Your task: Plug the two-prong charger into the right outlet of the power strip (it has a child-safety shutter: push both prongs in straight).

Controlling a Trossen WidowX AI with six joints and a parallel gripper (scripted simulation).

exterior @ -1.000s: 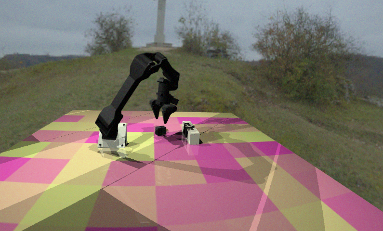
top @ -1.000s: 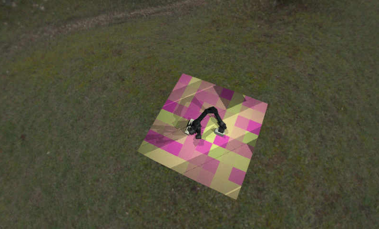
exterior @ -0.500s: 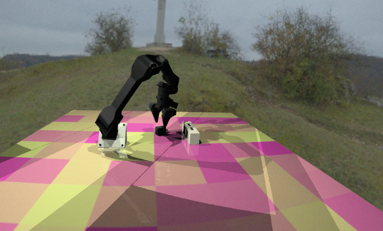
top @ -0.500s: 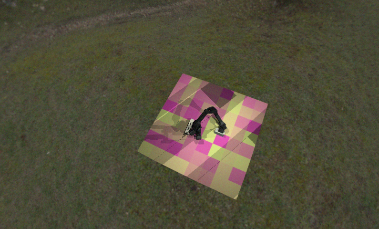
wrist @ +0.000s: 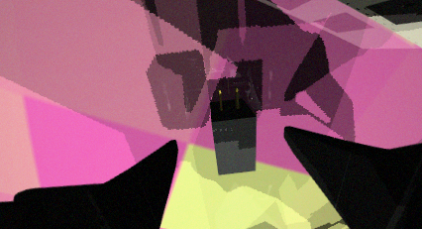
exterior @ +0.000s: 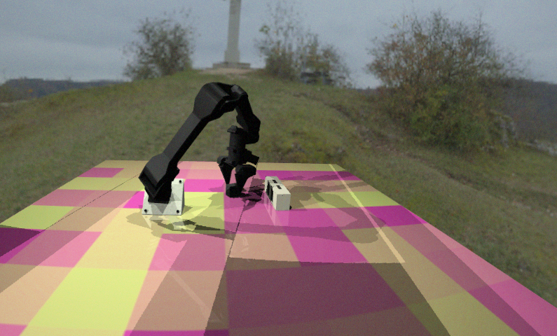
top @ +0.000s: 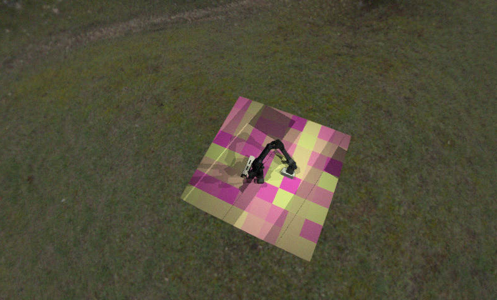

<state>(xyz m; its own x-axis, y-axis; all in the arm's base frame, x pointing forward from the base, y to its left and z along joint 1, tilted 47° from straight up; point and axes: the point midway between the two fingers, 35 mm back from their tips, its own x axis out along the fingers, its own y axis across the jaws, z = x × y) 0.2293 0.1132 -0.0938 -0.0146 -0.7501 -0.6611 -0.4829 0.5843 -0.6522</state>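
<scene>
The dark charger is 10 mm to the left of my gripper tip, 10 mm below it and 10 mm ahead of it.
</scene>
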